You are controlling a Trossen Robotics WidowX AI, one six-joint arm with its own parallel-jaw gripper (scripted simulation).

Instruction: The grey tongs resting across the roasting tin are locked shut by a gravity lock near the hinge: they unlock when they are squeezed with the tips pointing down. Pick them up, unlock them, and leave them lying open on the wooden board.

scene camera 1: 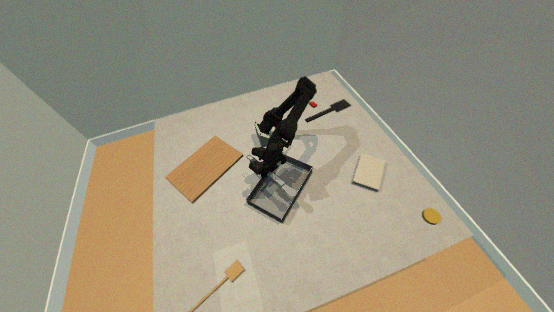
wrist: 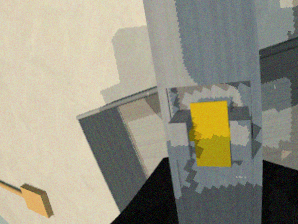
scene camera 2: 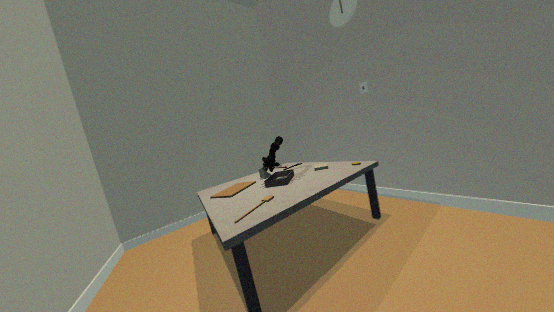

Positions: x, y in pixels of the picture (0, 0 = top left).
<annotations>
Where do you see a yellow lock piece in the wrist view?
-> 210, 132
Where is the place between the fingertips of my gripper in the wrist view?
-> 193, 162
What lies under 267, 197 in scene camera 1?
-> A roasting tin.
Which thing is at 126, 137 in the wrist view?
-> A roasting tin.
</annotations>
